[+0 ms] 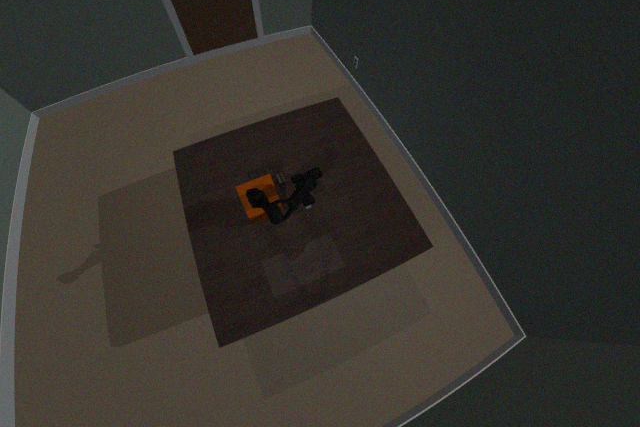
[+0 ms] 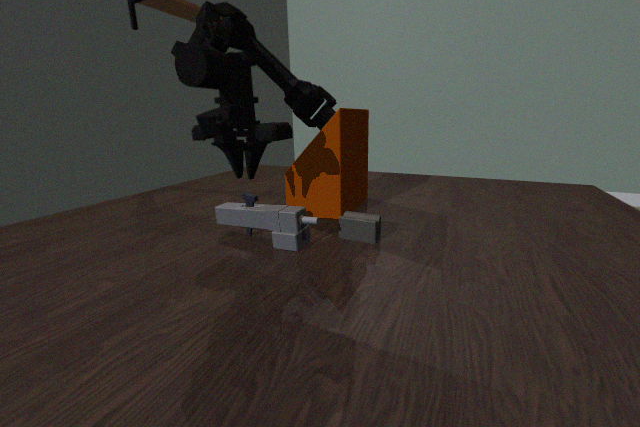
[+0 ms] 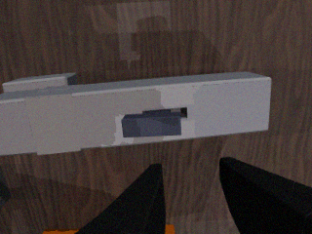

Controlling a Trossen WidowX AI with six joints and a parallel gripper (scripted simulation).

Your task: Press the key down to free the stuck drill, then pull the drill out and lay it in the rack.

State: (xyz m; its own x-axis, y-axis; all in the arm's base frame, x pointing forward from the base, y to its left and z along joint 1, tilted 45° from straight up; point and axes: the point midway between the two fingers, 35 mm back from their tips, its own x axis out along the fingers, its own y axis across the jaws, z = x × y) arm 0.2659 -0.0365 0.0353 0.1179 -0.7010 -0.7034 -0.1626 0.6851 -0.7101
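My gripper tip is 9 cm to the right of the drill and 6 cm above it. Also, from my gripper tip: rack: 10 cm behind, 19 cm to the left, 9 cm below; dark key: 1 cm ahead, 1 cm to the left, 6 cm below; grey housing: 4 cm to the left, 8 cm below.
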